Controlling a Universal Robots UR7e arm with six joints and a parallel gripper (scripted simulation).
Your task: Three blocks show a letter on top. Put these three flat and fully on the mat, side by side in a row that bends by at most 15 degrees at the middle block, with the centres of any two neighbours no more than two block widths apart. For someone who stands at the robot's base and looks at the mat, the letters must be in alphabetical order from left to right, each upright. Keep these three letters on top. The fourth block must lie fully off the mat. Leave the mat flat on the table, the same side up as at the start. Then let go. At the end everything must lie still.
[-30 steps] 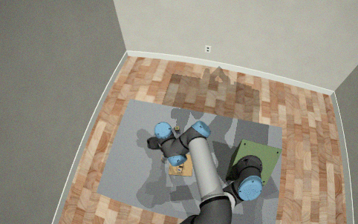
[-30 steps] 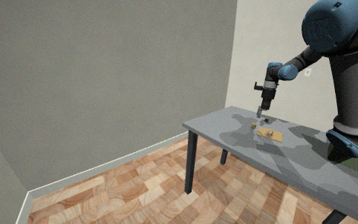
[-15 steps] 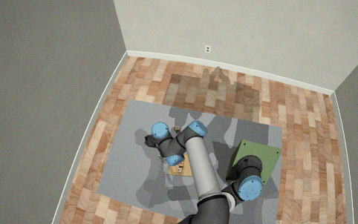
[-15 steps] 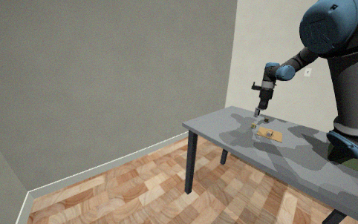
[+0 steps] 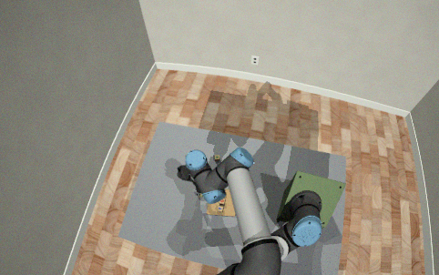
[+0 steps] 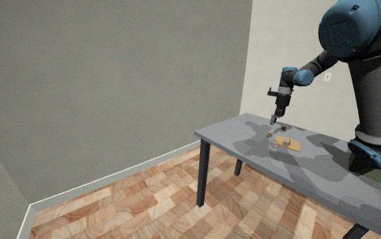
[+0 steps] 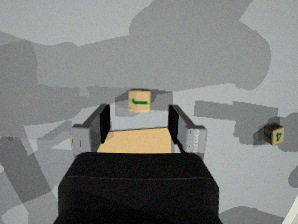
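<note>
Right now the block is 90 mm below my hand. The rest, counted from my hand: mat 110 mm behind, 100 mm below.
</note>
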